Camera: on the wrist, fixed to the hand. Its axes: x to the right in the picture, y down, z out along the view.
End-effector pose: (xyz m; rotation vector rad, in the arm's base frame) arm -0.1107 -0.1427 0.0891 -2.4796 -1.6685 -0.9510
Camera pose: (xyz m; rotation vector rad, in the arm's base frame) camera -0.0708 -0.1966 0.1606 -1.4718 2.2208 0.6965
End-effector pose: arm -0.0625 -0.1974 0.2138 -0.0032 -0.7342 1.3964
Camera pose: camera -0.1064 -0.1577 0.1356 0.2854 0.2658 -1.4073
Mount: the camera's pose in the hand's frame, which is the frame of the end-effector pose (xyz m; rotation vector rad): -0.0008 0.0798 -0.0570 -0.1287 0.7492 -2.8806
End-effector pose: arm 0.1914 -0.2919 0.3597 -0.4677 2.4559 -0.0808
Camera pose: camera 0.1331 -0.2201 0.3923 2.5066 0.0417 0.8464
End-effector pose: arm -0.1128 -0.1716 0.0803 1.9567 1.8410 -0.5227
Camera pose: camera -0.0334 -0.1462 0.1319 1.4341 -2.0895 0.0130
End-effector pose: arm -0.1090 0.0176 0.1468 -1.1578 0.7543 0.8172
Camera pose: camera -0.1831 -0.0222 0.0964 -1.2978 -0.8329 -2.0029
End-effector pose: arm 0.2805 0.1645 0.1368 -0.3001 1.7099 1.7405
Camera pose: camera 0.2171 0.1167 0.1944 -1.9885 -0.0059 -0.6513
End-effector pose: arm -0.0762 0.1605 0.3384 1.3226 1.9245 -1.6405
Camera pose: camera 0.0049 0.2055 0.3066 1.0524 -1.2475 0.0911
